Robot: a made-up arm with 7 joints. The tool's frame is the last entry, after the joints.
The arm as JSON. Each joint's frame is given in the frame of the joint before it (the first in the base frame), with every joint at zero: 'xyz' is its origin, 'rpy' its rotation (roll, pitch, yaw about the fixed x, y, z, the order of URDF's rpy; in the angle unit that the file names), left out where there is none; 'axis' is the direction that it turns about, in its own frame. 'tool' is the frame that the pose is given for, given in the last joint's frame.
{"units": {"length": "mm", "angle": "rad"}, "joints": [
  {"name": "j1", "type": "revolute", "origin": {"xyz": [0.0, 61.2, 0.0], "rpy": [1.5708, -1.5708, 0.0]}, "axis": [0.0, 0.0, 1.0]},
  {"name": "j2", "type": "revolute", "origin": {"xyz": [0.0, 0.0, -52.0], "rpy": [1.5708, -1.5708, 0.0]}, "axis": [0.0, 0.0, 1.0]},
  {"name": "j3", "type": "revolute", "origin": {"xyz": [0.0, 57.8, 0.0], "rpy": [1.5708, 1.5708, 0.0]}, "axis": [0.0, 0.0, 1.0]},
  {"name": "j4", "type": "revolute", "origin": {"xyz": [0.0, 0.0, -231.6], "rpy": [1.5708, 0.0, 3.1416]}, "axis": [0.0, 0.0, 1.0]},
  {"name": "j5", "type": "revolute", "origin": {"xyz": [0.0, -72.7, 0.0], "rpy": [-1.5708, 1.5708, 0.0]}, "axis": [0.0, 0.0, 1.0]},
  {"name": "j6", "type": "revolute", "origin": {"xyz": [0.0, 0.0, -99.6], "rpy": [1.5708, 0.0, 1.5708]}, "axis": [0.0, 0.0, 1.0]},
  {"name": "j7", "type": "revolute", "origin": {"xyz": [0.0, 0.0, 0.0], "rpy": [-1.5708, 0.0, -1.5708]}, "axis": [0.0, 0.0, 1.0]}
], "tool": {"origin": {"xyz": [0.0, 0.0, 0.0], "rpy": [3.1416, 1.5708, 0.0]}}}
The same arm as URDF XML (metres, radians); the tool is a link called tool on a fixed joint. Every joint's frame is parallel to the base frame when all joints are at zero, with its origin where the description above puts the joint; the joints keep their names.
<robot name="arm">
  <joint name="tool_joint" type="fixed">
    <parent link="link7"/>
    <child link="tool"/>
    <origin xyz="0 0 0" rpy="0 0 0"/>
  </joint>
  <joint name="j7" type="continuous">
    <parent link="link6"/>
    <child link="link7"/>
    <origin xyz="0 0 0"/>
    <axis xyz="-1 0 0"/>
  </joint>
  <joint name="j6" type="continuous">
    <parent link="link5"/>
    <child link="link6"/>
    <origin xyz="0 0 -0.0996"/>
    <axis xyz="0 1 0"/>
  </joint>
  <joint name="j5" type="continuous">
    <parent link="link4"/>
    <child link="link5"/>
    <origin xyz="0 0 -0.0727"/>
    <axis xyz="0 0 1"/>
  </joint>
  <joint name="j4" type="continuous">
    <parent link="link3"/>
    <child link="link4"/>
    <origin xyz="0 0 -0.2316"/>
    <axis xyz="0 -1 0"/>
  </joint>
  <joint name="j3" type="continuous">
    <parent link="link2"/>
    <child link="link3"/>
    <origin xyz="0 0 -0.0578"/>
    <axis xyz="0 0 1"/>
  </joint>
  <joint name="j2" type="continuous">
    <parent link="link1"/>
    <child link="link2"/>
    <origin xyz="0 0.052 0"/>
    <axis xyz="1 0 0"/>
  </joint>
  <joint name="j1" type="continuous">
    <parent link="base_link"/>
    <child link="link1"/>
    <origin xyz="0 0.0612 0"/>
    <axis xyz="0 -1 0"/>
  </joint>
  <link name="base_link"/>
  <link name="link1"/>
  <link name="link2"/>
  <link name="link3"/>
  <link name="link4"/>
  <link name="link5"/>
  <link name="link6"/>
  <link name="link7"/>
  <link name="tool"/>
</robot>

